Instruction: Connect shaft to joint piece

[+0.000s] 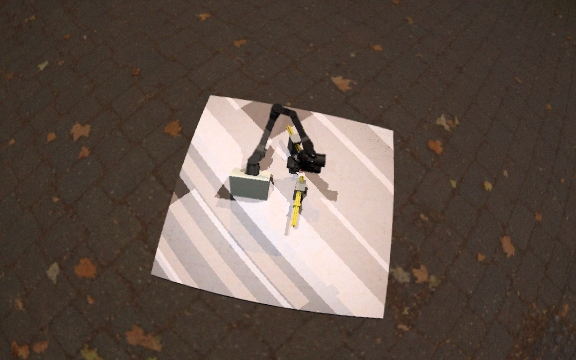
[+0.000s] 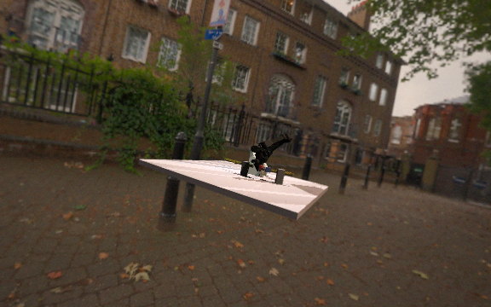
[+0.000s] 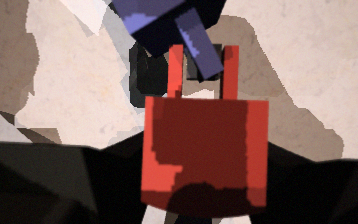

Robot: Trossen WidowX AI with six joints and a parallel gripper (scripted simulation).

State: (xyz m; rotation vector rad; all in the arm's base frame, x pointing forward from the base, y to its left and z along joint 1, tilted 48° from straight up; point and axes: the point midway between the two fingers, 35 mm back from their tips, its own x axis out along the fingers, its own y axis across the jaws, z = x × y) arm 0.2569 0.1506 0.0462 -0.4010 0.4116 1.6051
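Right now the red square joint piece is 4 cm above my gripper tip and 1 cm to the left of it.
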